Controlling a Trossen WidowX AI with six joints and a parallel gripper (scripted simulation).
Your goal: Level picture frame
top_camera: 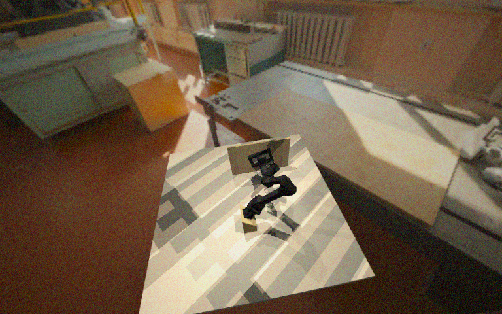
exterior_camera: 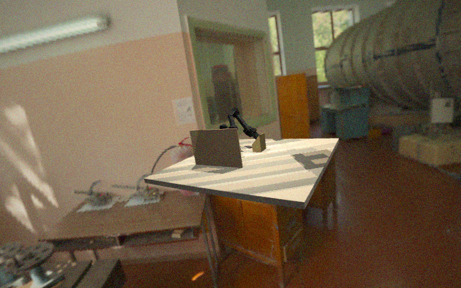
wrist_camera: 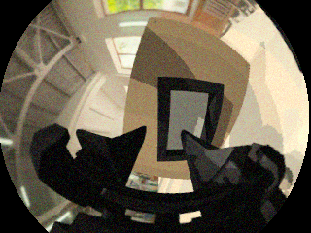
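My gripper tip is 50 mm short of the black picture frame, 10 mm to the left of it and 50 mm above it. Round my gripper tip: tan wall board (60 mm ahead, 60 mm below).
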